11 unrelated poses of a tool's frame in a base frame.
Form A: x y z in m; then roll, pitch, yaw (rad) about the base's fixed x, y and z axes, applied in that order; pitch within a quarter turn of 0, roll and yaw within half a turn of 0.
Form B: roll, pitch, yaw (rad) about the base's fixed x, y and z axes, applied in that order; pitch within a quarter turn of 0, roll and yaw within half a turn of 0; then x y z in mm. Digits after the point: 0 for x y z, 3 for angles.
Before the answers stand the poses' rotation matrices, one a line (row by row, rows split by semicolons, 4 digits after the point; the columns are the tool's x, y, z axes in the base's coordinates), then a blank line. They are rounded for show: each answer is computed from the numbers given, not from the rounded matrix.
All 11 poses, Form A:
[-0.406 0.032 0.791 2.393 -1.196 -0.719]
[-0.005 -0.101 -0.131 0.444 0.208 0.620]
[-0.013 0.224 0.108 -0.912 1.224 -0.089]
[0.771 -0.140 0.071 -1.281 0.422 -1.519]
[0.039 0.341 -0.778 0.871 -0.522 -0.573]
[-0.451 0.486 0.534 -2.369 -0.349 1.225]
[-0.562 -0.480 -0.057 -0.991 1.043 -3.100]
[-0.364 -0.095 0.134 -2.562 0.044 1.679]
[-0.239 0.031 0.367 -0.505 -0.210 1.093]
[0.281 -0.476 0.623 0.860 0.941 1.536]
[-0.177 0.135 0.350 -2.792 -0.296 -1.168]
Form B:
0.2755 -0.9591 0.0648; -0.2411 -0.1341 -0.9612; 0.9306 0.2492 -0.2682
0.7963 -0.4525 0.4014; 0.5685 0.7865 -0.2413; -0.2065 0.4203 0.8836
0.3385 -0.6863 0.6437; -0.0302 0.6758 0.7364; -0.9405 -0.2688 0.2081
0.0472 0.2651 0.9631; -0.9110 0.4068 -0.0673; -0.4096 -0.8742 0.2607
0.7284 0.0287 -0.6846; -0.4700 0.7480 -0.4687; 0.4986 0.6631 0.5583
0.3185 0.7546 -0.5737; 0.8841 -0.0182 0.4670; 0.3420 -0.6559 -0.6729
-0.5032 0.7449 -0.4381; -0.0209 -0.5173 -0.8555; -0.8639 -0.4213 0.2759
-0.1079 0.8344 -0.5405; 0.9932 0.0664 -0.0957; -0.0440 -0.5472 -0.8359
0.4497 -0.7308 -0.5135; 0.8685 0.4920 0.0605; 0.2085 -0.4732 0.8559
0.0205 -0.6307 0.7757; 0.5886 0.6348 0.5006; -0.8081 0.4464 0.3843
0.3749 -0.8252 0.4225; -0.8800 -0.4602 -0.1179; 0.2917 -0.3276 -0.8987

[2.393 -1.196 -0.719 -406 32 791]
[0.444 0.208 0.620 -5 -101 -131]
[-0.912 1.224 -0.089 -13 224 108]
[-1.281 0.422 -1.519 771 -140 71]
[0.871 -0.522 -0.573 39 341 -778]
[-2.369 -0.349 1.225 -451 486 534]
[-0.991 1.043 -3.100 -562 -480 -57]
[-2.562 0.044 1.679 -364 -95 134]
[-0.505 -0.210 1.093 -239 31 367]
[0.860 0.941 1.536 281 -476 623]
[-2.792 -0.296 -1.168 -177 135 350]

